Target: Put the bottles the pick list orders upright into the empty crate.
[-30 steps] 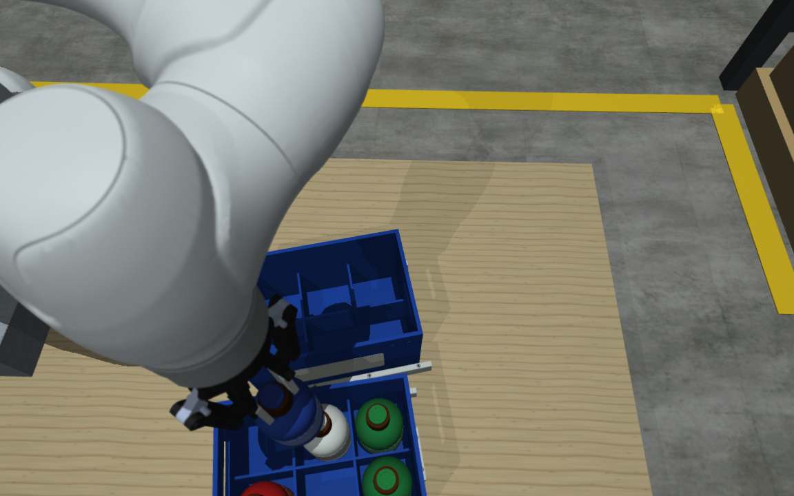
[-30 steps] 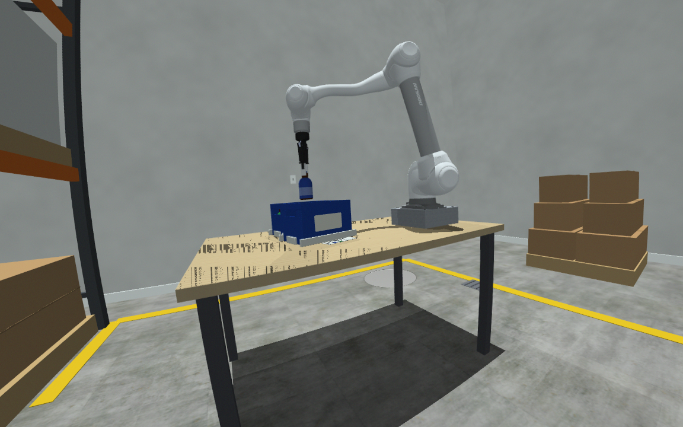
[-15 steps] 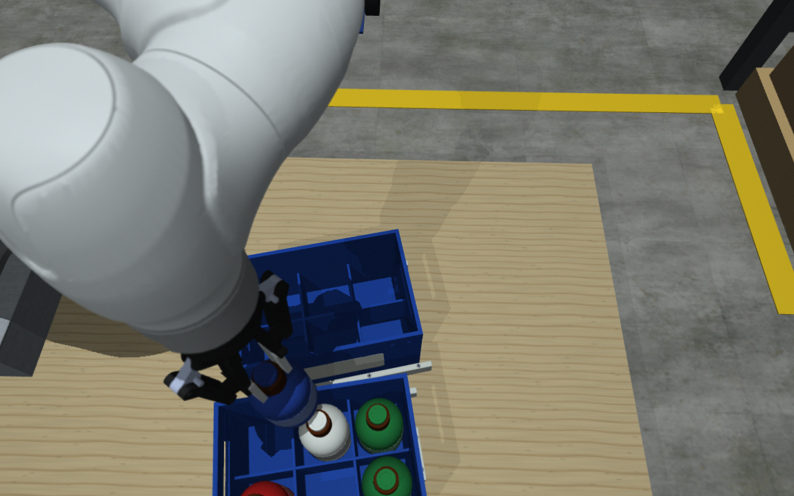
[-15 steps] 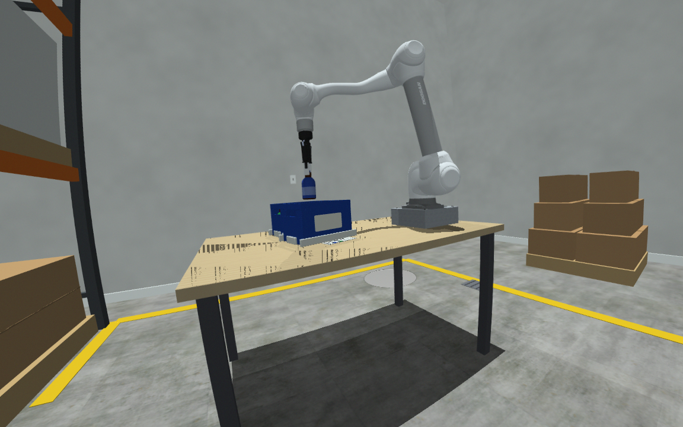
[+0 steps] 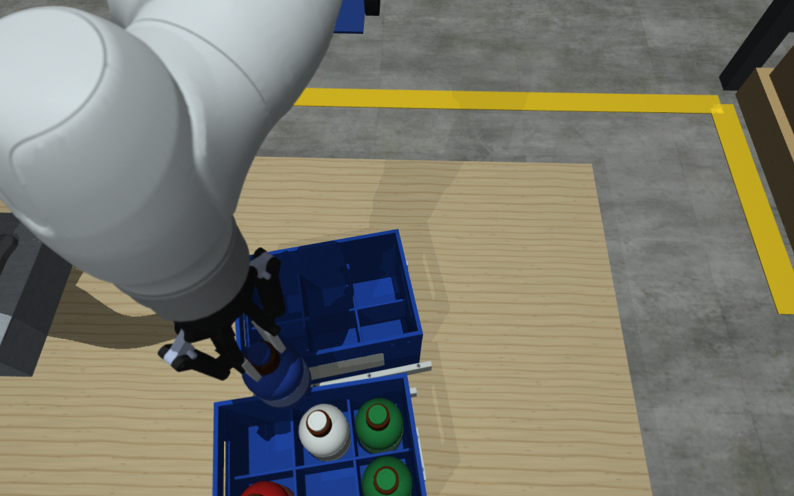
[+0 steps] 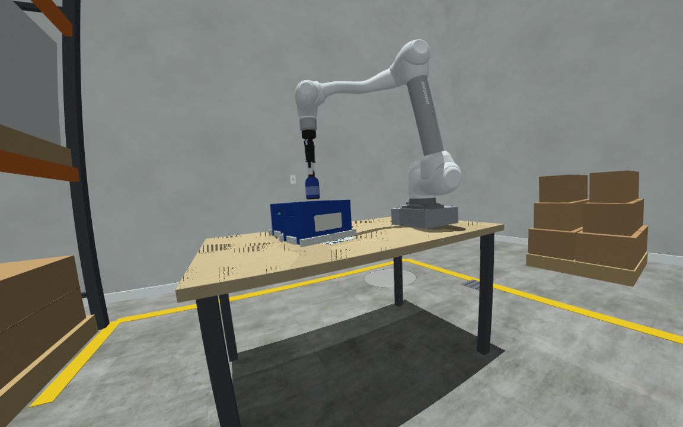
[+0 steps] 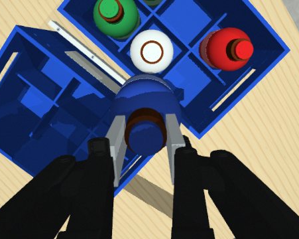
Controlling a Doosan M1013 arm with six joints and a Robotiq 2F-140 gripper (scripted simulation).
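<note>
Now: hand 80 mm above the blue bottle. Round my hand: pick list 350 mm below, 270 mm to the left, 10 mm behind; white bottle 260 mm below, 50 mm ahead, 40 mm to the right; red bottle 260 mm below, 150 mm to the right, 30 mm behind.
</note>
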